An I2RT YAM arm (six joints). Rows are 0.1 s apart.
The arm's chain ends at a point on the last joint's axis. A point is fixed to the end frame.
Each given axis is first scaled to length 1.
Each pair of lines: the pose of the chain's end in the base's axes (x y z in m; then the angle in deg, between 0 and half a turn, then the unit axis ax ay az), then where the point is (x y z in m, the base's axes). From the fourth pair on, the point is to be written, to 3 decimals.
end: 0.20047, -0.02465, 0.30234, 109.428, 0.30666, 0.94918, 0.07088
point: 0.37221 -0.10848 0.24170
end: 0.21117, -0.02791, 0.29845, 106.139, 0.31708, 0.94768, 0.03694
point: 0.38081 -0.12284 0.24933
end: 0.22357, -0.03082, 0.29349, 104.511, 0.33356, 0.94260, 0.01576
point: 0.39000 -0.13382 0.24998
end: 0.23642, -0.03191, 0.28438, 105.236, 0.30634, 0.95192, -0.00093
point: 0.404 -0.133 0.241
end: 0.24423, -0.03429, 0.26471, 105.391, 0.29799, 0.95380, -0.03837
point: 0.408 -0.142 0.223
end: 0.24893, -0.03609, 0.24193, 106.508, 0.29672, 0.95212, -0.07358
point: 0.408 -0.151 0.200
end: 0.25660, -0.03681, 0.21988, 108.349, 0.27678, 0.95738, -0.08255
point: 0.415 -0.150 0.174
